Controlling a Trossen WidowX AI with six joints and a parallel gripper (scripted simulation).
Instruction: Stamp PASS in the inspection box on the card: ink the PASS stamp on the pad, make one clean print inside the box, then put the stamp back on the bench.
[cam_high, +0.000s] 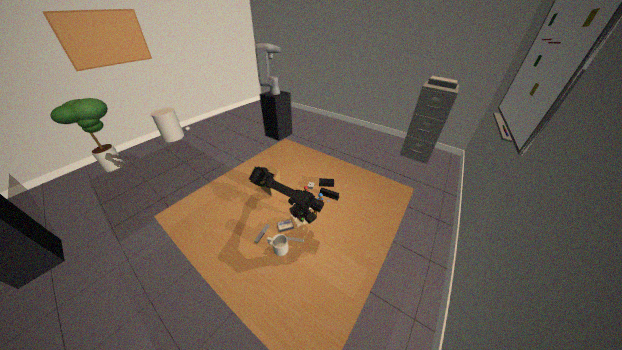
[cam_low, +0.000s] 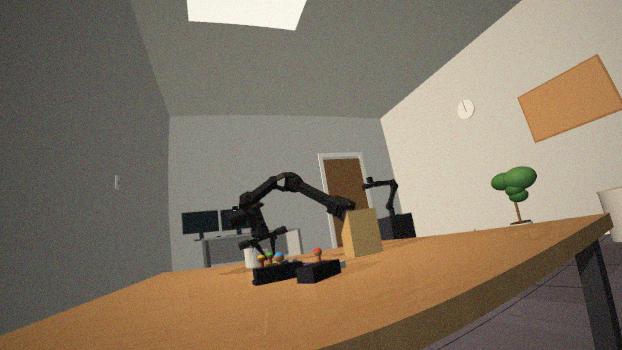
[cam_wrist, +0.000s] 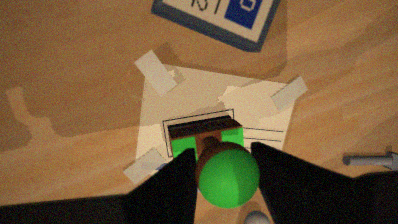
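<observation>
The green-knobbed pass stamp lies 20 mm below my gripper tip. Round my gripper tip: purple ink pad 70 mm behind, 130 mm to the left, 30 mm below; cream card 10 mm behind, 40 mm below; white cylinder 20 mm ahead, 150 mm to the left, 30 mm below.
</observation>
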